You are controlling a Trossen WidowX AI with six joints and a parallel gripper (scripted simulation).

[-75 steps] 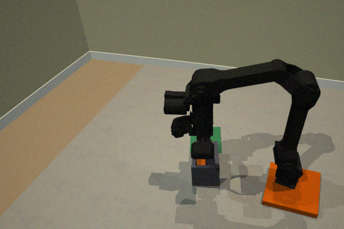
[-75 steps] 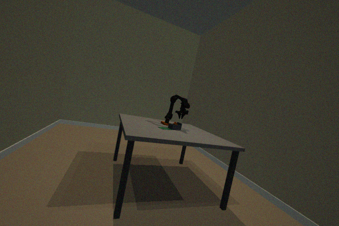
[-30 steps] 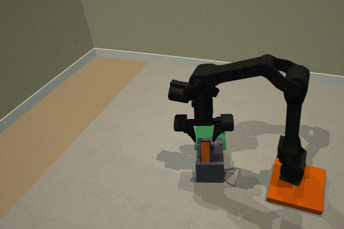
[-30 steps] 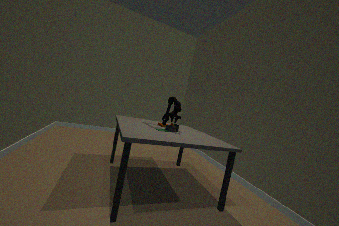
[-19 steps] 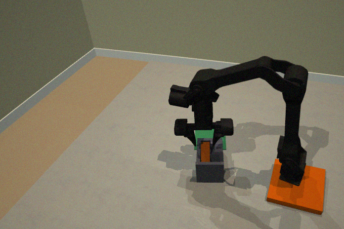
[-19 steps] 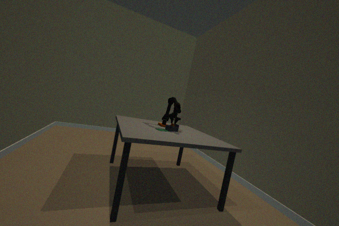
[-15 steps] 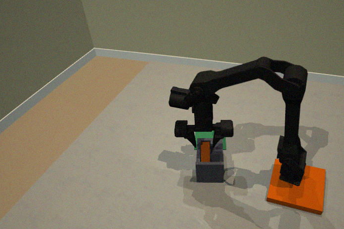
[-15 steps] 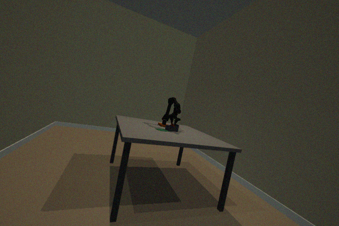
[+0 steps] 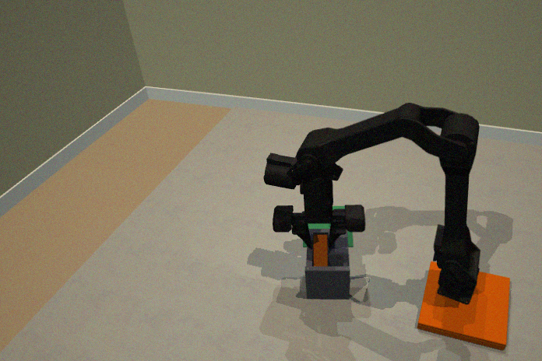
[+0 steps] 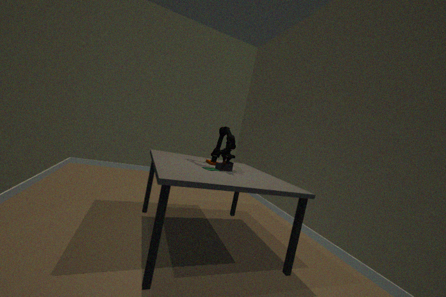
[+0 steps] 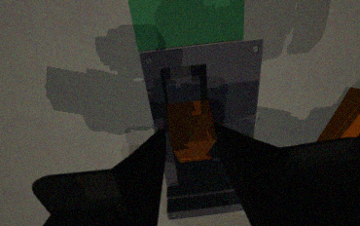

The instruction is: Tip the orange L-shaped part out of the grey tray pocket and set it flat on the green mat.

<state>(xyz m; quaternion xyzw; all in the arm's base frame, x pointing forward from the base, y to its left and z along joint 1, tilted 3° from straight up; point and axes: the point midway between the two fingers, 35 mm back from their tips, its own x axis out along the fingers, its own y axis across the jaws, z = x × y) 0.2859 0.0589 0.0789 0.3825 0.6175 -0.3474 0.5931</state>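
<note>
My gripper tip is now 3 cm past the orange L-shaped part, 2 cm to the right of it and 3 cm above it. From my gripper tip the other things lie so: green mat (5 cm ahead, 14 cm to the right, 8 cm below).
</note>
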